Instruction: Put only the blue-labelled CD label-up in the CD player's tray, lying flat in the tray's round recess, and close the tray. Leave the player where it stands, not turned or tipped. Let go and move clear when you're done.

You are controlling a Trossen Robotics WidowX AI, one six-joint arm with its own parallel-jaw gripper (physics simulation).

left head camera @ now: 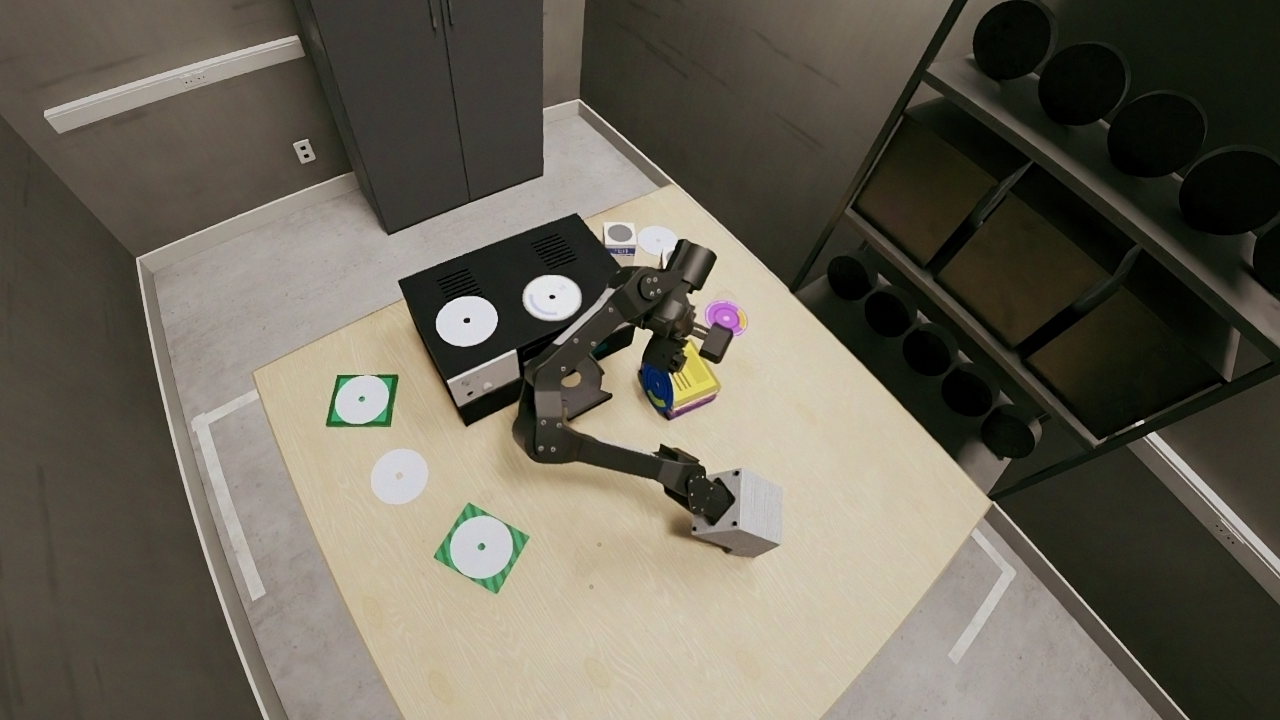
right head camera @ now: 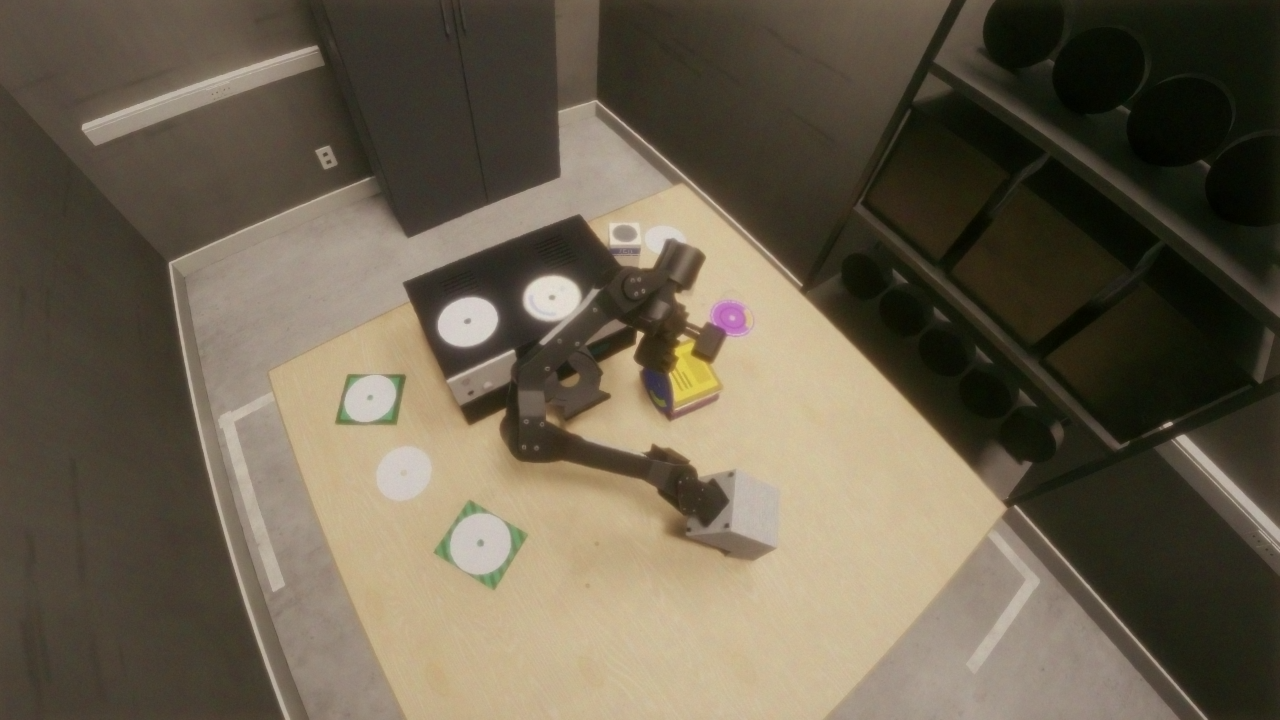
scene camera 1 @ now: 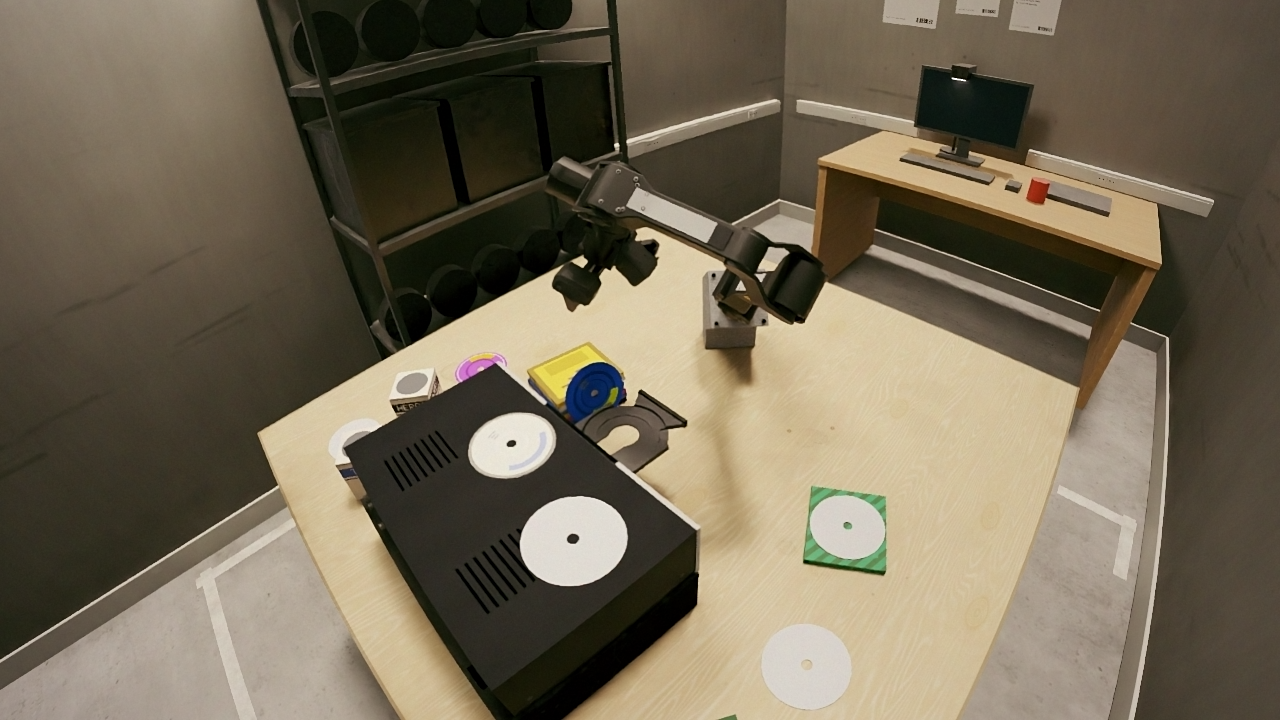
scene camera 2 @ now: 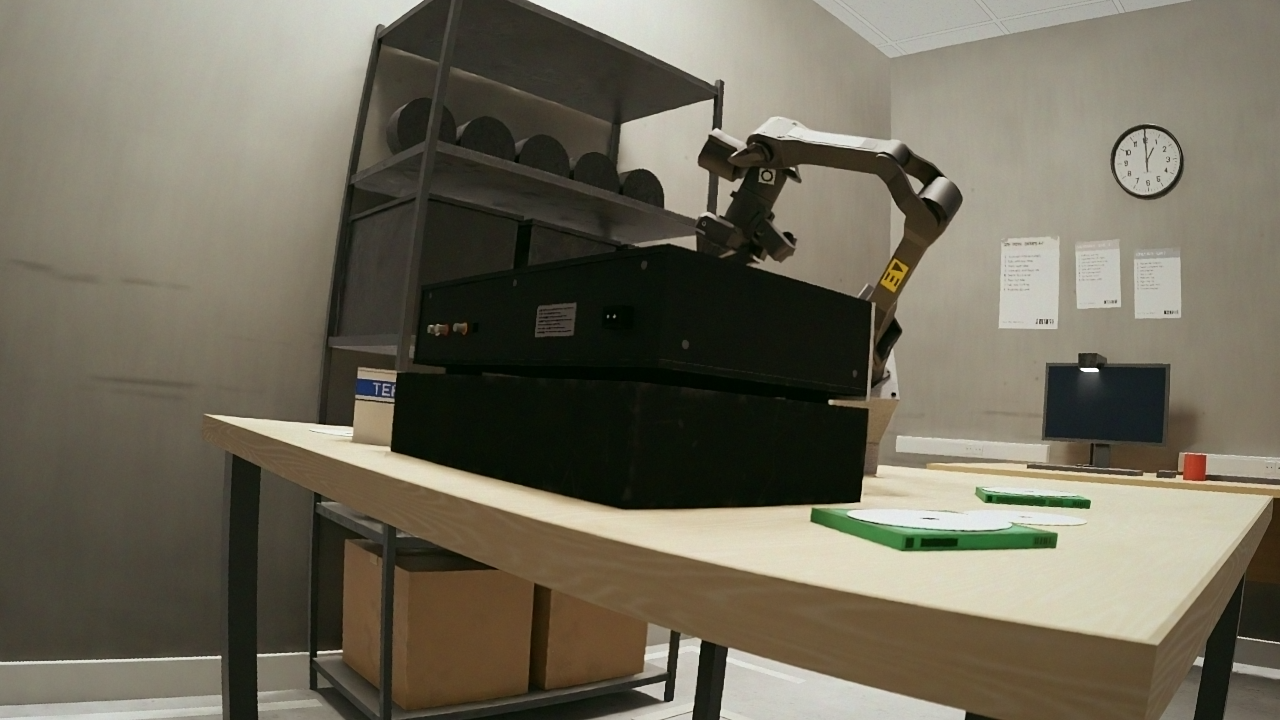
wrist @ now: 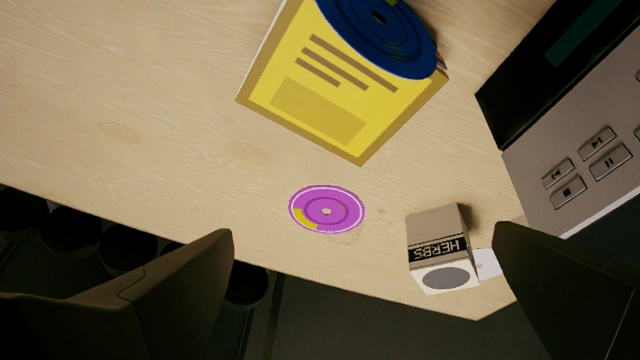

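Seen in the pictures: gripper, fingertip midpoint: (left head camera: pixel 681 336) (right head camera: pixel 677 336) (wrist: pixel 364 238); arm's base at its link origin: (left head camera: pixel 716 501) (right head camera: pixel 710 502) (scene camera 1: pixel 738 298).
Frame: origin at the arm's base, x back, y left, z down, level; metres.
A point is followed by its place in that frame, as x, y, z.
The blue-labelled CD (left head camera: pixel 657 388) @(-0.296, -0.015, 0.119) (scene camera 1: pixel 590 402) @(-0.312, -0.010, 0.124) (wrist: pixel 410 57) @(-0.331, -0.015, 0.087) rests at the edge of a yellow case (left head camera: pixel 698 380) @(-0.281, -0.105, 0.098) (scene camera 1: pixel 563 362) @(-0.322, -0.114, 0.098) (wrist: pixel 320 107) @(-0.315, -0.103, 0.097) on a small stack. It overhangs the tray side and looks tilted. The black CD player (left head camera: pixel 510 268) @(-0.580, 0.244, -0.027) (right head camera: pixel 510 268) @(-0.585, 0.247, -0.027) (scene camera 1: pixel 429 519) @(-0.615, 0.249, -0.027) (scene camera 2: pixel 760 322) @(-0.500, 0.452, 0.017) stands on a black block. Its tray (left head camera: pixel 601 394) @(-0.270, 0.129, 0.029) (scene camera 1: pixel 657 432) @(-0.281, 0.199, 0.032) is out, with its round recess bare; the arm partly hides it in the left head camera. My gripper (left head camera: pixel 689 347) @(-0.291, -0.024, -0.091) (right head camera: pixel 682 347) @(-0.291, -0.024, -0.091) (scene camera 1: pixel 608 282) (scene camera 2: pixel 750 250) (wrist: pixel 364 238) @(-0.291, -0.024, -0.091) is open and empty, above the table near the yellow case.
A purple CD (left head camera: pixel 725 317) @(-0.472, -0.276, 0.167) (wrist: pixel 345 212) @(-0.491, -0.264, 0.169) lies beyond the stack. A herbs box (scene camera 1: pixel 413 389) @(-0.612, -0.160, 0.075) (wrist: pixel 442 250) @(-0.578, -0.160, 0.096) and a blue-banded box (left head camera: pixel 619 240) @(-0.706, -0.051, 0.074) stand beside the player. Two white-faced discs (left head camera: pixel 447 331) @(-0.448, 0.393, -0.029) (left head camera: pixel 537 308) @(-0.462, 0.211, -0.028) lie on the player. Green cases (left head camera: pixel 337 416) @(-0.422, 0.678, 0.160) (left head camera: pixel 496 577) @(-0.009, 0.406, 0.160) carry white discs.
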